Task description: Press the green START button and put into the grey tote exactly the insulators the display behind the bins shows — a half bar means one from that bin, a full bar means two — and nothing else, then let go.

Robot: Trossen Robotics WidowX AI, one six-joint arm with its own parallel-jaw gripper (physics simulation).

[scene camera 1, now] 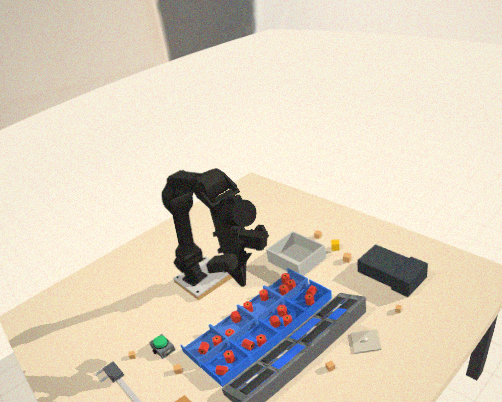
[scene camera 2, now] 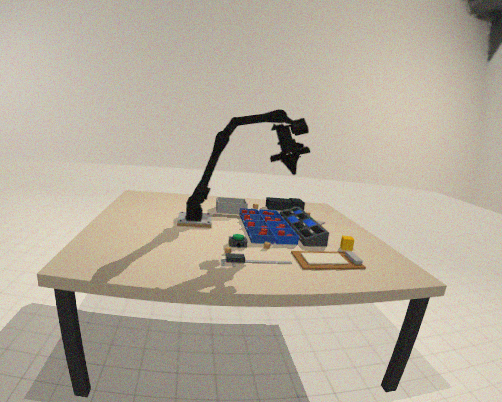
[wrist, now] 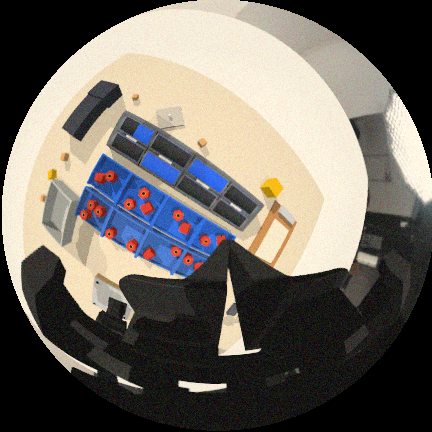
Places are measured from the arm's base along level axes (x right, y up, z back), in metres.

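Pixels of known places: gripper, fingertip midpoint: point(scene camera 1: 243, 286) point(scene camera 2: 294, 174) point(wrist: 226, 244); arm's base at its link origin: point(scene camera 1: 194, 277) point(scene camera 2: 193, 218) point(wrist: 116, 305).
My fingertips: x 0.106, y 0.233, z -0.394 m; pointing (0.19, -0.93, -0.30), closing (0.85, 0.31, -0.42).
Ahead of a thing's pixels: the offset from my fingertips to its top centre. "pt": to the spot under its first point.
My gripper point(scene camera 1: 243, 284) point(scene camera 2: 294, 173) point(wrist: 226, 244) is shut and empty, raised above the table near the blue bins @[pt dz +0.099, dx +0.135, dy -0.248 m] point(scene camera 1: 200, 366) point(scene camera 2: 270, 240) point(wrist: 132, 232). Red insulators @[dz +0.050, dx +0.066, dy -0.224 m] point(scene camera 1: 229, 356) point(scene camera 2: 281, 233) point(wrist: 144, 193) lie in the bins; in the wrist view the fingers hide part of the near right bins. The display point(scene camera 1: 361, 306) point(scene camera 2: 315, 240) point(wrist: 252, 212) has two rows of four cells. In the wrist view its far row shows a half bar first from left and a full bar third; its near row shows a full bar second. The grey tote @[dz +0.180, dx -0.382, dy -0.202 m] point(scene camera 1: 285, 262) point(scene camera 2: 231, 205) point(wrist: 59, 210) looks empty. The green START button @[dz +0.245, dx +0.157, dy -0.215 m] point(scene camera 1: 160, 342) point(scene camera 2: 238, 237) stands left of the bins in scene camera 1.
A dark block @[dz -0.137, dx -0.470, dy -0.200 m] point(scene camera 1: 390, 270) point(scene camera 2: 285, 203) point(wrist: 90, 112) stands beyond the tote. A caliper-like tool @[dz +0.212, dx +0.336, dy -0.236 m] point(scene camera 1: 113, 371) point(scene camera 2: 236, 258), a wooden frame @[dz -0.050, dx +0.319, dy -0.238 m] point(scene camera 2: 305, 266) point(wrist: 287, 235), a yellow cube @[dz -0.192, dx +0.193, dy -0.210 m] point(scene camera 2: 347, 243) point(wrist: 271, 187), a grey plate @[dz -0.216, dx -0.193, dy -0.250 m] point(scene camera 1: 365, 341) point(wrist: 170, 117) and small wooden cubes lie around.
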